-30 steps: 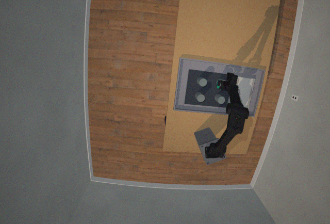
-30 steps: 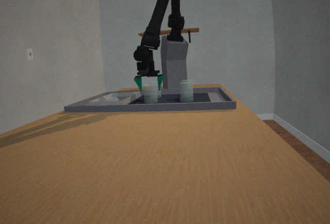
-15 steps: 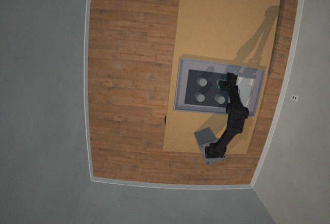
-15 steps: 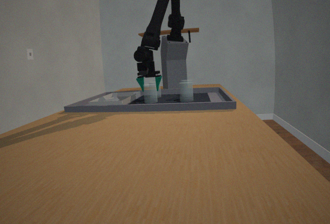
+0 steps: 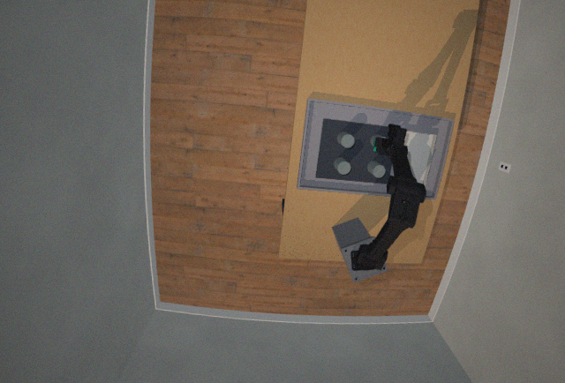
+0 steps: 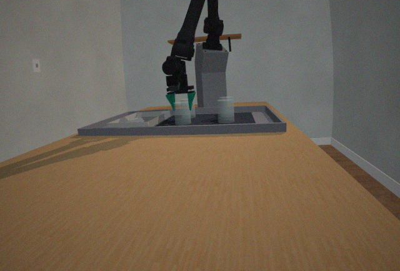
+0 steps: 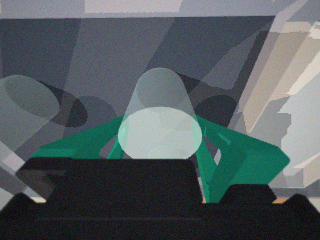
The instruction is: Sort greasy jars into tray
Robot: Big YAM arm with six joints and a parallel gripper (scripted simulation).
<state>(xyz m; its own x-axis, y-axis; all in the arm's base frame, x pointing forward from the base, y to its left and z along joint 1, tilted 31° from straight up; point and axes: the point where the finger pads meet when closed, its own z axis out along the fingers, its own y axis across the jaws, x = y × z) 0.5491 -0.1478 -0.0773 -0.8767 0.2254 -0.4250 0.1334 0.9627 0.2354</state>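
The rimmed steel table top lies 7 cm below my hand, 6 cm behind it and 1 cm to the right of it. Also, from my hand: pale tray 22 cm to the right, 10 cm behind, 6 cm below; then dark drying mat 10 cm to the left, 6 cm below, 6 cm behind.
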